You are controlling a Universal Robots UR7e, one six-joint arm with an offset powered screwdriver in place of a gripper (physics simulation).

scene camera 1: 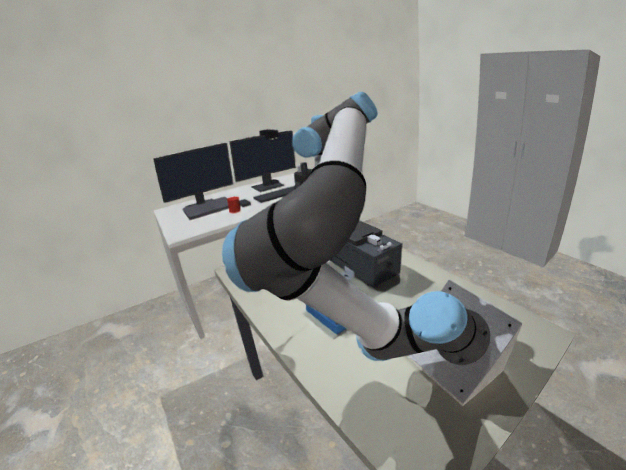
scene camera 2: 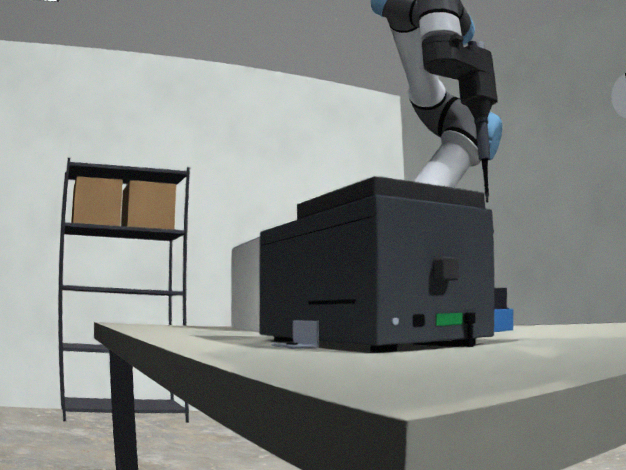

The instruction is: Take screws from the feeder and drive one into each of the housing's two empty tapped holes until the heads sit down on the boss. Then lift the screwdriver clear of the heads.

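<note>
The screwdriver [scene camera 2: 486, 194] points down in scene camera 2, its thin tip showing just above and beyond the right end of the feeder's top edge. Whether a screw is on the tip is too small to tell. In scene camera 1 the tip is hidden behind the arm. The feeder [scene camera 1: 374, 260] [scene camera 2: 434, 237] is a dark box standing on the table [scene camera 1: 353, 366] [scene camera 2: 303, 366]. A blue fixture [scene camera 1: 325, 320] [scene camera 2: 503, 320] shows partly beside the arm and behind the feeder. The white housing and its tapped holes are hidden by the arm in scene camera 1; a dark block shows above the fixture in scene camera 2.
The arm's grey mounting block [scene camera 1: 498, 313] stands at the table's near right. A white desk [scene camera 1: 174, 232] with two monitors and a red mug [scene camera 1: 233, 204] stands behind. A grey cabinet [scene camera 1: 525, 151] is at the right. A shelf rack [scene camera 2: 126, 231] holds two cardboard boxes.
</note>
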